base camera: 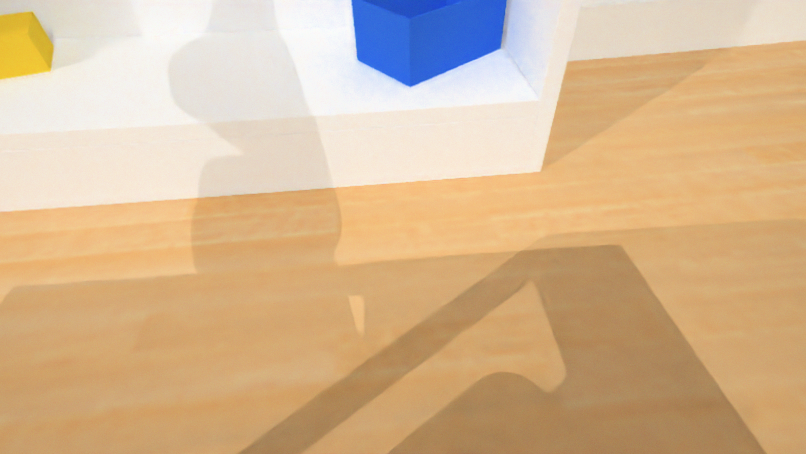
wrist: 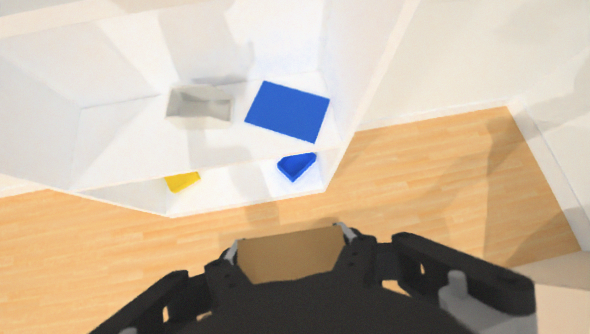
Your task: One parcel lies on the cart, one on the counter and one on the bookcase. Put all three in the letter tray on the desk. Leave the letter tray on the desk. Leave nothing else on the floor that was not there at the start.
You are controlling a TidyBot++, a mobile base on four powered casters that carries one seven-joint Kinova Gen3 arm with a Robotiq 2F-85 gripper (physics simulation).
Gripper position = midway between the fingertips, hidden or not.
Observation:
I see my gripper [wrist: 291, 244], a grey open box [wrist: 189, 107], a blue box [base camera: 411, 49] and a white bookcase [base camera: 136, 108].
The white bookcase is seen too in the wrist view [wrist: 63, 63]. The base camera view misses the grey open box: it is out of frame.

